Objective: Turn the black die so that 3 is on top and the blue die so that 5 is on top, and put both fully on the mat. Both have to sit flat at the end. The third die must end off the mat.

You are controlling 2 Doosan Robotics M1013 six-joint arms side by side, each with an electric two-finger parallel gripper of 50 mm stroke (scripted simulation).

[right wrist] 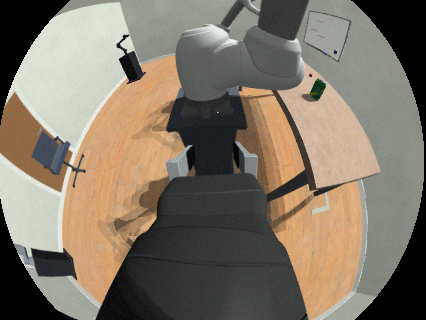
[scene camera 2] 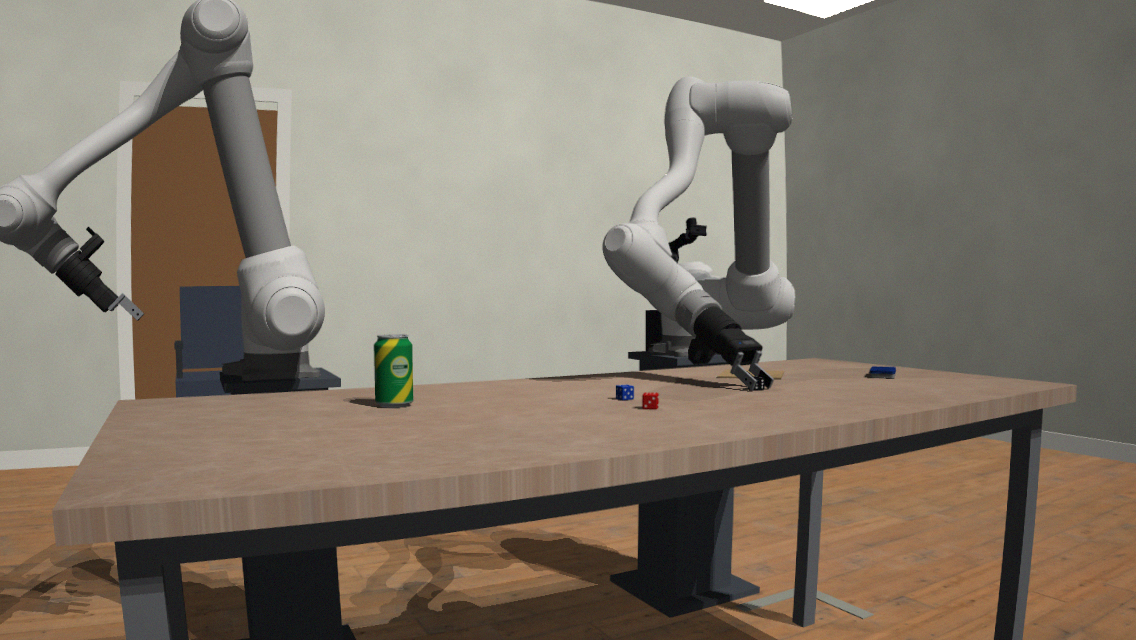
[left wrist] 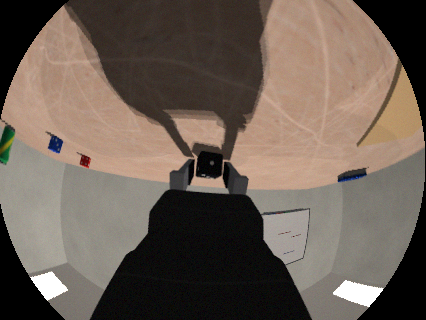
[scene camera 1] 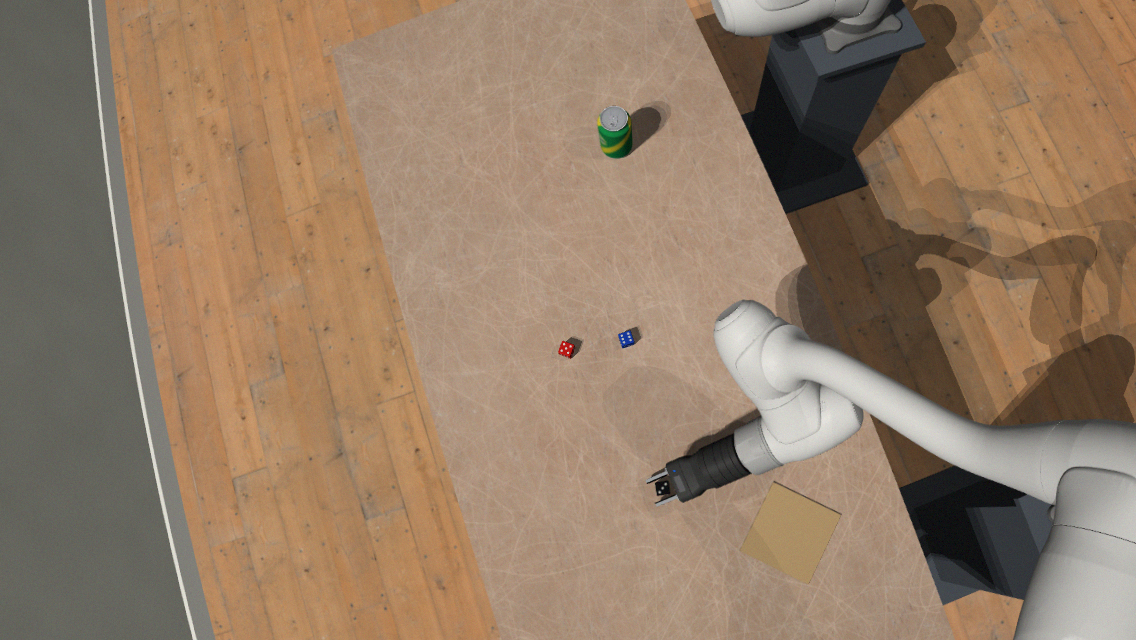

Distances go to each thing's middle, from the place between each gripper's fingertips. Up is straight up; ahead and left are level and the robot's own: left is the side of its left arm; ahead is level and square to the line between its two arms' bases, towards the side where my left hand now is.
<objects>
Right now my left hand (scene camera 2: pixel 763 384) is 190 mm past the tan mat (scene camera 1: pixel 790 533), 160 mm to the right of it and 20 mm above it.
I see my right gripper (scene camera 2: pixel 141 317) 53 cm short of the tan mat, 128 cm to the right of it and 16 cm above it.
</objects>
